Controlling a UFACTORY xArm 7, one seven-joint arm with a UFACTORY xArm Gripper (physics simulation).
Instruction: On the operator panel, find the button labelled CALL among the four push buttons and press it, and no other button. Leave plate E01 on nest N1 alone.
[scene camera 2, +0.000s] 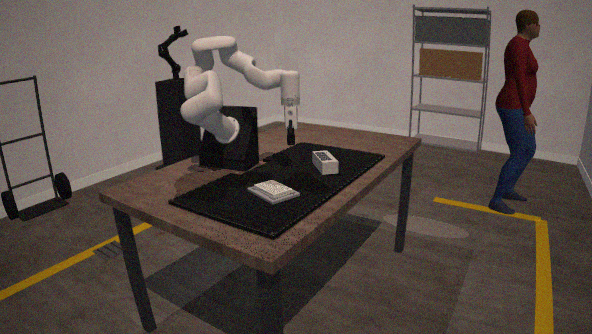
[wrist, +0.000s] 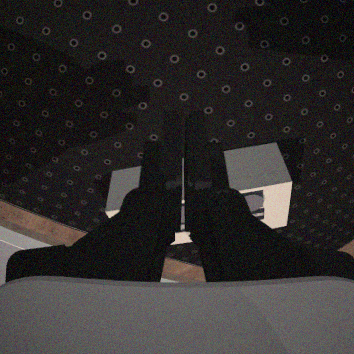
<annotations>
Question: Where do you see my gripper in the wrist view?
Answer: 182, 138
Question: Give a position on an operator panel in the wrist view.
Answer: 261, 167
</annotations>
